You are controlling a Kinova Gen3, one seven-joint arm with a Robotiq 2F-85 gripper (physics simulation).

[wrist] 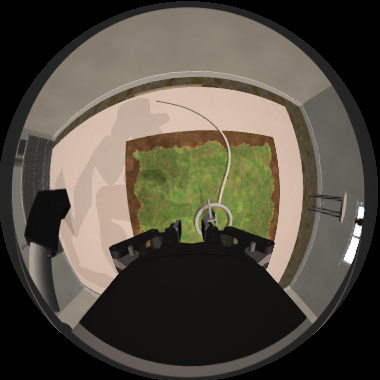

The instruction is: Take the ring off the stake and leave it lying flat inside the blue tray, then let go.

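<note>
A pale grey ring [230,220] with a long thin curved tail shows low in the wrist view, right of the middle. The small grey stake [210,205] shows inside the ring's outline. My gripper [190,225] is partly open, with a gap between its two black fingers. The right finger overlaps the ring's lower left part in the view, and the ring's left side shows in the gap near that finger. Whether the finger touches the ring cannot be told. The ring's lower part is hidden by the finger. The blue tray does not show in this view.
A green, grass-like mat [165,200] with a brown border lies under the ring. A black and grey arm-like part [47,217] stands at the far left. A round stool [344,207] with thin legs is at the far right. Grey walls surround the pale surface.
</note>
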